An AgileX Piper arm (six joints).
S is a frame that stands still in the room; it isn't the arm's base.
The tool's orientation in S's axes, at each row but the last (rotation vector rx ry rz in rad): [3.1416, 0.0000, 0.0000]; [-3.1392, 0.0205, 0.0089]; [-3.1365, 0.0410, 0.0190]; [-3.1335, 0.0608, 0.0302]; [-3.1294, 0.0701, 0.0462]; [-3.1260, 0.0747, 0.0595]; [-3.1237, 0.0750, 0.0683]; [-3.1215, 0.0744, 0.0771]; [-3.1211, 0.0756, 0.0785]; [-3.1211, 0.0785, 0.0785]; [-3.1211, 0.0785, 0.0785]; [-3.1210, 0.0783, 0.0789]
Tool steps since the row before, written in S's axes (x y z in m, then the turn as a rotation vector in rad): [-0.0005, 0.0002, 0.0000, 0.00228, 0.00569, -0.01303]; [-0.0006, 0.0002, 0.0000, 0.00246, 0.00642, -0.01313]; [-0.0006, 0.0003, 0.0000, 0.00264, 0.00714, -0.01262]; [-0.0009, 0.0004, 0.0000, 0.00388, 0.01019, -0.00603]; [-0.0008, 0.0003, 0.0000, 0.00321, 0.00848, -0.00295]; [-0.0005, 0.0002, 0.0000, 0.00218, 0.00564, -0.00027]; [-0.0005, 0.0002, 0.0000, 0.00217, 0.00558, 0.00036]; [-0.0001, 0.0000, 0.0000, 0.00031, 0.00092, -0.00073]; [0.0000, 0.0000, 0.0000, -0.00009, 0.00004, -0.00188]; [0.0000, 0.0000, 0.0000, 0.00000, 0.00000, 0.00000]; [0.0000, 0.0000, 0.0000, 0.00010, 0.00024, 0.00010]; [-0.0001, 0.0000, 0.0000, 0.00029, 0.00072, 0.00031]
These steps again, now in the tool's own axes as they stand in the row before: [-0.0005, -0.0002, 0.0000, 0.00228, -0.00569, 0.01303]; [-0.0006, -0.0002, 0.0000, 0.00245, -0.00642, 0.01313]; [-0.0006, -0.0003, 0.0000, 0.00261, -0.00715, 0.01262]; [-0.0009, -0.0004, 0.0000, 0.00360, -0.01029, 0.00603]; [-0.0008, -0.0003, 0.0000, 0.00291, -0.00858, 0.00295]; [-0.0005, -0.0002, 0.0000, 0.00192, -0.00573, 0.00027]; [-0.0005, -0.0002, 0.0000, 0.00188, -0.00568, -0.00036]; [-0.0001, 0.0000, 0.0000, 0.00030, -0.00092, 0.00073]; [0.0000, 0.0000, 0.0000, 0.00000, 0.00000, 0.00188]; [0.0000, 0.0000, 0.0000, 0.00000, 0.00000, 0.00000]; [0.0000, 0.0000, 0.0000, 0.00008, -0.00025, -0.00010]; [-0.0001, 0.0000, 0.0000, 0.00024, -0.00074, -0.00031]
